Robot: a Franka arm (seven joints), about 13 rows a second.
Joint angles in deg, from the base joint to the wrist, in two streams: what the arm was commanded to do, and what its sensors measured. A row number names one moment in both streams.
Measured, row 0: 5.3, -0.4, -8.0, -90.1, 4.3, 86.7, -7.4
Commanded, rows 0 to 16: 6.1, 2.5, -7.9, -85.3, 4.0, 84.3, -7.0; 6.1, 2.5, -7.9, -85.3, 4.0, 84.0, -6.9; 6.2, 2.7, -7.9, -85.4, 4.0, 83.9, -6.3; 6.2, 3.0, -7.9, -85.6, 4.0, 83.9, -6.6; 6.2, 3.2, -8.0, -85.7, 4.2, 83.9, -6.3; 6.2, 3.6, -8.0, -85.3, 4.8, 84.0, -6.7; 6.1, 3.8, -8.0, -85.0, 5.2, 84.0, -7.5; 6.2, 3.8, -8.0, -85.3, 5.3, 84.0, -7.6; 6.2, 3.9, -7.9, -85.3, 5.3, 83.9, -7.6; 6.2, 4.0, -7.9, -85.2, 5.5, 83.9, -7.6; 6.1, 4.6, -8.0, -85.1, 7.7, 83.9, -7.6; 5.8, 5.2, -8.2, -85.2, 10.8, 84.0, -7.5; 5.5, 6.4, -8.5, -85.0, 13.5, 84.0, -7.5; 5.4, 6.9, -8.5, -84.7, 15.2, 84.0, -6.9; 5.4, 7.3, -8.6, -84.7, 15.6, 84.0, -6.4; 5.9, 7.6, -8.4, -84.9, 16.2, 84.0, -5.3; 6.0, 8.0, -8.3, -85.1, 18.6, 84.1, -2.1
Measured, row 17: 5.5, 6.5, -8.1, -87.0, 15.2, 85.4, -6.4
